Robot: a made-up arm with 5 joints.
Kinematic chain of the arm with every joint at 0, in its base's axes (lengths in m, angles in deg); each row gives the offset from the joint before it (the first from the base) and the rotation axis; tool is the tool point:
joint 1: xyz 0 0 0.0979 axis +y
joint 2: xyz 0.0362 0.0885 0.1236 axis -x
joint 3: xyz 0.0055 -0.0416 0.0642 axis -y
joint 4: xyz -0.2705 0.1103 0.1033 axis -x
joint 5: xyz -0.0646 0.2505 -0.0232 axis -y
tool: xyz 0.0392 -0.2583 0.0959
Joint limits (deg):
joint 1: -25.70..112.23
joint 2: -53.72..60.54
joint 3: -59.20..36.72
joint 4: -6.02..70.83
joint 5: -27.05..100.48
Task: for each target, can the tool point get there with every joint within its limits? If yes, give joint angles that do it. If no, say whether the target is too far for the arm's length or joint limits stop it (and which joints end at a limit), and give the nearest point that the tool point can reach.
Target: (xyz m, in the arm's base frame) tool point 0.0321 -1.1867 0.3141
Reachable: no: too far | nearest point 0.0682 -0.2771 0.5574 | short by 0.942 m
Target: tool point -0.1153 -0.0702 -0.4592
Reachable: no: joint limits stop it (at a limit: joint 1, joint 2, joint 3, joint 4) | nearest point -0.3193 0.0774 -0.0712 | short by 0.463 m
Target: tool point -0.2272 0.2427 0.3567
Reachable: yes | joints 12.37 15.23 16.51 62.73 -3.21
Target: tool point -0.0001 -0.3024 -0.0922
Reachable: no: joint limits stop it (at a limit: joint 1, joint 2, joint 3, joint 4, joint 5) | nearest point 0.3397 -0.1681 -0.0801 | short by 0.366 m
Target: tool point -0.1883 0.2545 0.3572
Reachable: yes | joints 18.68 28.80 14.59 56.35 -12.72
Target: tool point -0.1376 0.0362 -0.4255
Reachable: no: joint limits stop it (at a limit: joint 1, joint 2, joint 3, joint 4) | nearest point -0.3077 0.0954 -0.0704 | short by 0.398 m
